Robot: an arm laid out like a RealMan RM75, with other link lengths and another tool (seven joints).
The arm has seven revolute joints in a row. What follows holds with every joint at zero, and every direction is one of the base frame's. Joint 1 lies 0.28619 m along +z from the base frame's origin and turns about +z. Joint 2 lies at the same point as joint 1 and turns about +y. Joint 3 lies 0.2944 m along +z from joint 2 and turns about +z. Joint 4 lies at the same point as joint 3 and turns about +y. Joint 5 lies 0.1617 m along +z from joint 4 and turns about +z. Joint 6 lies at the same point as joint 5 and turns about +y. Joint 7 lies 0.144 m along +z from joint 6 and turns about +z. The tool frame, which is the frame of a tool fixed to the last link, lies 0.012 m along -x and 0.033 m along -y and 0.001 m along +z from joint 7; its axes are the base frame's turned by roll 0.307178, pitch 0 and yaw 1.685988 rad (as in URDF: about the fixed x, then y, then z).
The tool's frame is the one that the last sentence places.
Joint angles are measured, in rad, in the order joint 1, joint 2, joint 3, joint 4, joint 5, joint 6, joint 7. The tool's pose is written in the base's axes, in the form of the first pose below.
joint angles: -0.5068, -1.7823, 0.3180, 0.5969, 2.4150, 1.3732, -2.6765
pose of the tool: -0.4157, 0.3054, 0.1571, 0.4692, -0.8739, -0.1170, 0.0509
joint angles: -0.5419, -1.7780, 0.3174, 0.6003, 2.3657, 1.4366, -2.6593
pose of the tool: -0.3942, 0.3211, 0.1569, 0.4647, -0.8809, -0.0889, 0.0074
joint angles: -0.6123, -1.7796, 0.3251, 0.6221, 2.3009, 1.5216, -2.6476
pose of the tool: -0.3552, 0.3481, 0.1565, 0.4549, -0.8882, -0.0377, -0.0527
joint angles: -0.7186, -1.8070, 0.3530, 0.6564, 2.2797, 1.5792, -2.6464
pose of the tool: -0.3057, 0.3789, 0.1448, 0.4269, -0.8988, 0.0266, -0.0962
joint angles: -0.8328, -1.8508, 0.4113, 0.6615, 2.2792, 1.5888, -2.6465
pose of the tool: -0.2555, 0.4036, 0.1198, 0.3853, -0.9107, 0.0852, -0.1223
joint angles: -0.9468, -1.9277, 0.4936, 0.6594, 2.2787, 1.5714, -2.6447
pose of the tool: -0.2014, 0.4172, 0.0782, 0.3322, -0.9211, 0.1430, -0.1443
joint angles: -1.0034, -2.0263, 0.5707, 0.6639, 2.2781, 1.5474, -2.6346
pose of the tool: -0.1668, 0.4092, 0.0302, 0.2816, -0.9289, 0.1793, -0.1603
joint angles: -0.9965, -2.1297, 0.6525, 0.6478, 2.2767, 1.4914, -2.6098
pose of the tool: -0.1578, 0.3858, -0.0204, 0.2408, -0.9377, 0.1885, -0.1649
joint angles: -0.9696, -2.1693, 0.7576, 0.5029, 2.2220, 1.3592, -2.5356
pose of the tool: -0.1712, 0.3647, -0.0614, 0.2188, -0.9469, 0.1757, -0.1569
